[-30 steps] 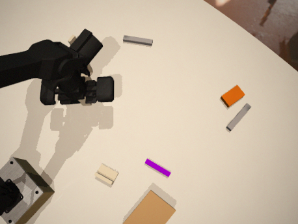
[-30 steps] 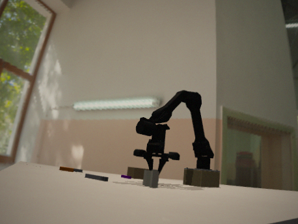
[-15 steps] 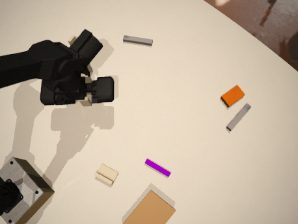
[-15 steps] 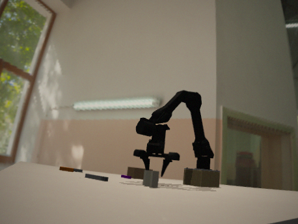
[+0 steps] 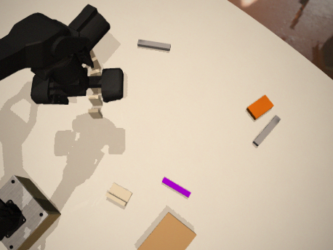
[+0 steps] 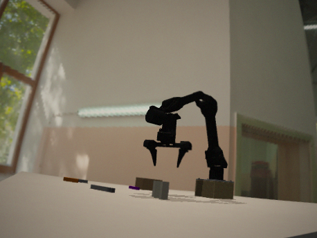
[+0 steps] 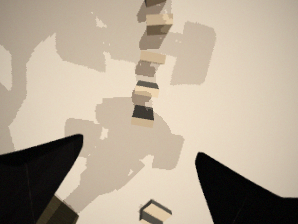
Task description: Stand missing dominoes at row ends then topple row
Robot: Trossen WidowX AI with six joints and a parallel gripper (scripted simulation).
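My gripper tip is 1 cm short of the purple bar, 27 cm to the left of it and 10 cm above it. The rest, counted from my gripper tip: orange block 31 cm ahead, 28 cm to the right, 10 cm below; box 10 cm behind, 35 cm to the right, 8 cm below.
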